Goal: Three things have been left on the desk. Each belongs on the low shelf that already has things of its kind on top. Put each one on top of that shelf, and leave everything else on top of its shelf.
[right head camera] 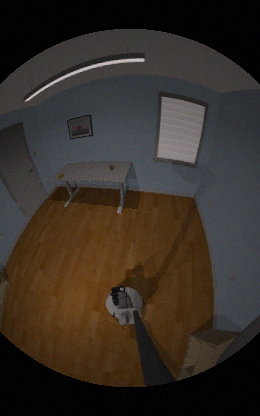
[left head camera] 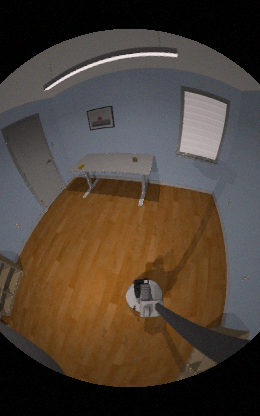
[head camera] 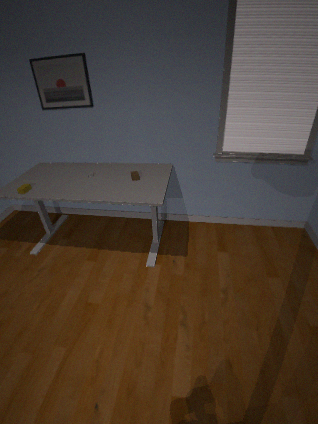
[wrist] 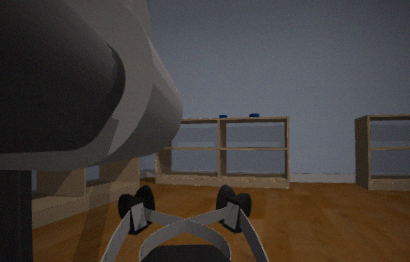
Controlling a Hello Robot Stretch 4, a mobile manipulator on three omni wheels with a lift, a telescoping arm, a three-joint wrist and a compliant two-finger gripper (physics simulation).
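Frame: origin at the robot's base, x ahead, y left, z up, level; millimetres.
Seen in the pictures: gripper, fingertip midpoint: (left head camera: 138,309) (wrist: 185,200).
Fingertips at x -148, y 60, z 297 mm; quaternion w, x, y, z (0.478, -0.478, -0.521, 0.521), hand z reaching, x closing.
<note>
A point is followed by its place in that frame.
The white desk (head camera: 107,192) {x 1663, y 309, z 693 mm} (left head camera: 115,167) {x 1657, y 383, z 693 mm} (right head camera: 95,175) {x 1673, y 330, z 693 mm} stands against the far wall. A yellow block (head camera: 24,188) {x 1788, y 1031, z 732 mm} (left head camera: 81,166) {x 1798, y 1023, z 716 mm} (right head camera: 60,176) {x 1790, y 1025, z 712 mm} lies at its left front. A brown block (head camera: 135,176) {x 1842, y 80, z 732 mm} (left head camera: 135,159) {x 1847, y 66, z 727 mm} (right head camera: 112,167) {x 1846, y 60, z 726 mm} lies near its right back. A small pale thing (head camera: 91,175) {x 1993, y 491, z 709 mm} lies between them, too small to make out. In the wrist view a low shelf (wrist: 254,148) {x -2107, y 481, z 311 mm} bears two blue things, one (wrist: 254,115) {x -2226, y 505, z 610 mm} at the right and one (wrist: 223,116) {x -2352, y 229, z 614 mm} near the middle. My gripper (wrist: 185,200) {x -148, y 60, z 297 mm} is open and empty, over the floor and away from desk and shelves.
Another low shelf (wrist: 362,152) {x -2032, y 1417, z 273 mm} stands at the right in the wrist view, and part of one (wrist: 60,182) {x -1313, y -769, z 125 mm} shows at the left. Shelf parts also show at the lower left (left head camera: 11,285) {x -512, y 2403, z 52 mm} and lower right (right head camera: 202,350) of the side head views. A door (left head camera: 34,160) {x 1805, y 2090, z 1100 mm} is left of the desk.
</note>
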